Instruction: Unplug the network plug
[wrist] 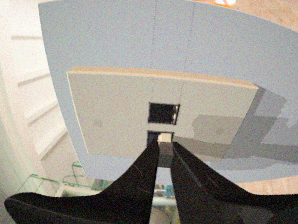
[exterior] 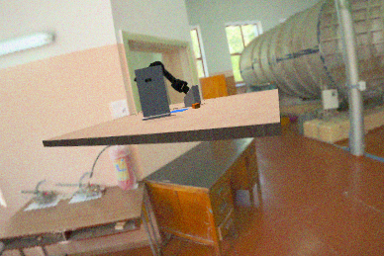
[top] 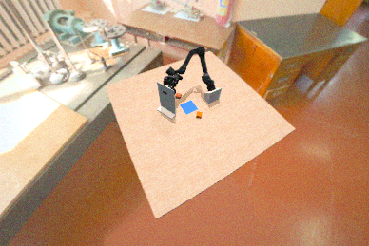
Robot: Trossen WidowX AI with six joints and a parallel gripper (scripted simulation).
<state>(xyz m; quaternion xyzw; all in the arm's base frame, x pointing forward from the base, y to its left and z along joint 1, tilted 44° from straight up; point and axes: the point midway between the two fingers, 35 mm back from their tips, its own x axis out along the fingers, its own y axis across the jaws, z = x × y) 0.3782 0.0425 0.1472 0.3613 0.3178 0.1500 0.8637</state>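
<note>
My gripper tip is 23 cm above the blue marked square, 17 cm past it and 5 cm to the right of it. From my gripper tip the other things lie so: upright panel: 9 cm below, 2 cm ahead; brown-red cube: 21 cm below, 14 cm behind, 10 cm to the right; network plug: right at my gripper tip.
</note>
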